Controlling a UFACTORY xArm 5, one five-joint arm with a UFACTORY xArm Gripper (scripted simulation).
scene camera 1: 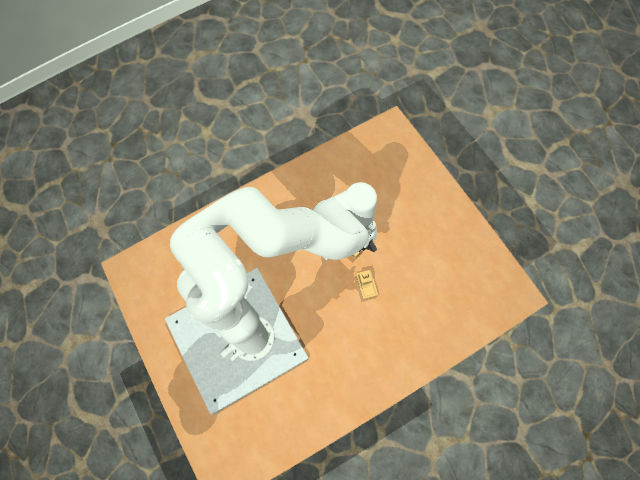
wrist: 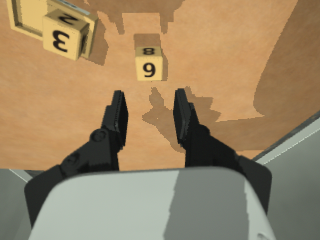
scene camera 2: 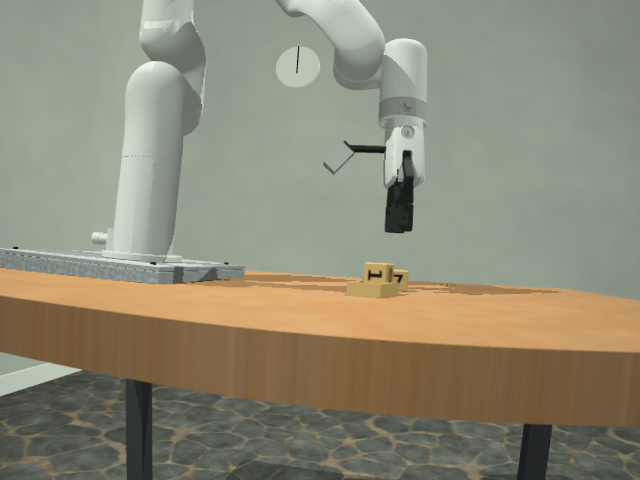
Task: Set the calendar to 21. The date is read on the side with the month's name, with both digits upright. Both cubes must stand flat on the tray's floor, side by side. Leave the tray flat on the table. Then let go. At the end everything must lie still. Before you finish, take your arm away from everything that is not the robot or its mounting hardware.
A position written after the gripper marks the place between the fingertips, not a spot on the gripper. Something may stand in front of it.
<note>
In view: the gripper (scene camera 2: 397, 232) and a cube (wrist: 66, 35).
The gripper is seen too in the wrist view (wrist: 150, 101).
</note>
